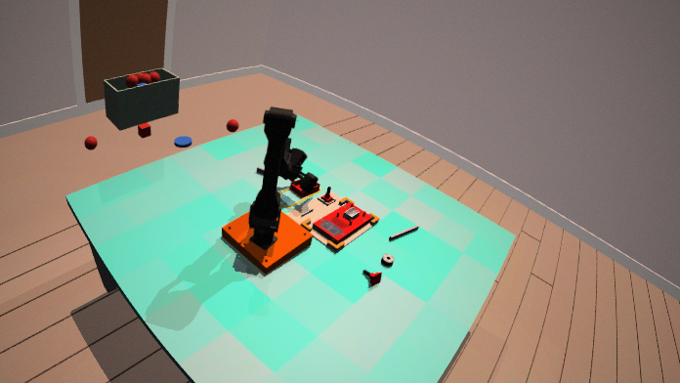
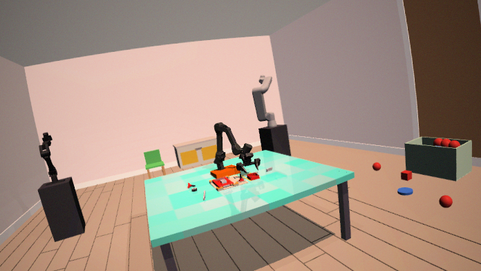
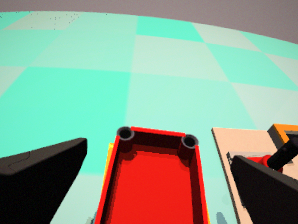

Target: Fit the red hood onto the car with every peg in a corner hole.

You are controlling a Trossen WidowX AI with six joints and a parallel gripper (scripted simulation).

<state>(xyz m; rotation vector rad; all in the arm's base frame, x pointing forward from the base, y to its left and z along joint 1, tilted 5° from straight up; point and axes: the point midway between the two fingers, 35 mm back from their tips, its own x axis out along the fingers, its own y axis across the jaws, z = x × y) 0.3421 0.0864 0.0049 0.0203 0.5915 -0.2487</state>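
My gripper tip is 40 mm above the red hood and 10 mm past it. The rest, counted from my gripper tip: dark rod (410 mm to the right, 50 mm below, 20 mm ahead); wheel (410 mm to the right, 160 mm behind, 40 mm below); grey engine block (220 mm to the right, 50 mm behind, 30 mm below).
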